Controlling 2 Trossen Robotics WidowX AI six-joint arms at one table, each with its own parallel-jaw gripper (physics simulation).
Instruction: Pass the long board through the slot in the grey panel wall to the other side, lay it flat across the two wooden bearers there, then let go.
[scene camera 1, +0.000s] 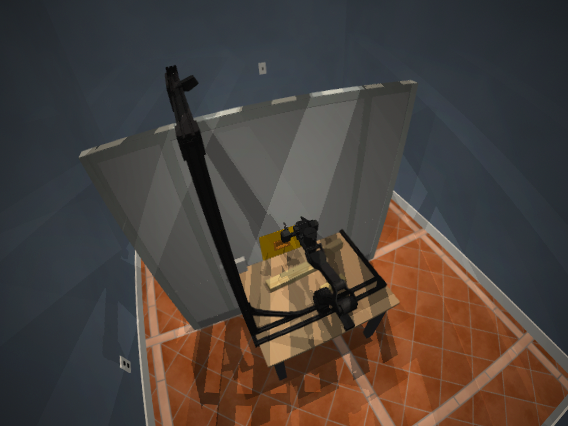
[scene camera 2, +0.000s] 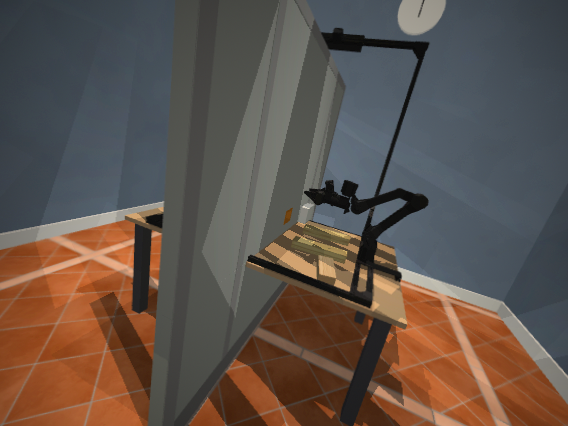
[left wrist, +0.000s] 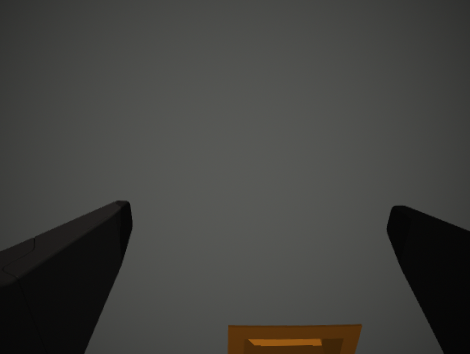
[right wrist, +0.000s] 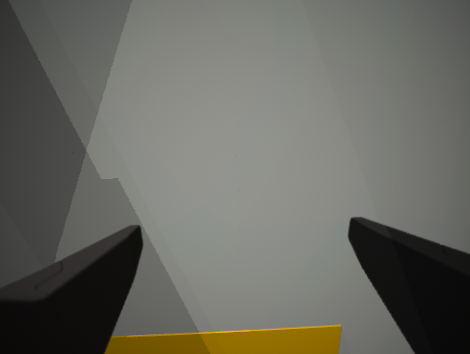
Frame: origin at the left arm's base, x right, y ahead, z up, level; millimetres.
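Seen in the pictures: left gripper, fingertip midpoint: (scene camera 2: 306, 190) (left wrist: 262, 216); right gripper, fingertip midpoint: (scene camera 1: 292, 219) (right wrist: 247, 231); left arm's base at its link origin: (scene camera 2: 365, 257); right arm's base at its link origin: (scene camera 1: 322, 308).
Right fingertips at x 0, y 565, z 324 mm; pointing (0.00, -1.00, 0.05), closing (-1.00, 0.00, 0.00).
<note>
Pixels of each thing's top centre, then the offset from my right fingertips to it.
- long yellowish board at its top centre: (scene camera 1: 293, 272) dx +48, dy +97, dz -304 mm
- orange frame at its top centre: (left wrist: 290, 302) (scene camera 2: 285, 207) (scene camera 1: 279, 236) dx +38, dy -107, dz -213 mm
- paler wooden piece at its top centre: (scene camera 2: 326, 265) dx -263, dy -419, dz -305 mm
- darker block at its top centre: (scene camera 1: 332, 244) dx -237, dy +32, dz -280 mm
- white box at its top centre: (scene camera 2: 298, 205) dx +275, dy -117, dz -243 mm
A long yellowish board (scene camera 1: 291, 277) lies flat on the table in scene camera 1, partly hidden behind the arm. The slot is in a yellow plate (scene camera 1: 268, 246) (right wrist: 275, 341) on the grey panel wall (scene camera 1: 240, 165) (scene camera 2: 220, 200). On the other side the slot has an orange frame (scene camera 2: 288, 216) (left wrist: 295, 331). Two wooden bearers (scene camera 2: 327, 233) (scene camera 2: 319, 248) lie apart on the table in scene camera 2. My right gripper (scene camera 1: 303, 220) (right wrist: 247, 231) is open and empty, facing the wall above the yellow plate. My left gripper (scene camera 2: 307, 193) (left wrist: 262, 216) is open and empty, above the bearers and facing the wall.
A paler wooden piece (scene camera 2: 326, 268) shows near the bearers. A darker block (scene camera 1: 333, 244) lies near the wall behind the right arm. Black rails edge both tables, and a tall black post (scene camera 1: 215, 215) (scene camera 2: 397, 132) rises beside each. A white box (scene camera 2: 306, 212) sits by the wall.
</note>
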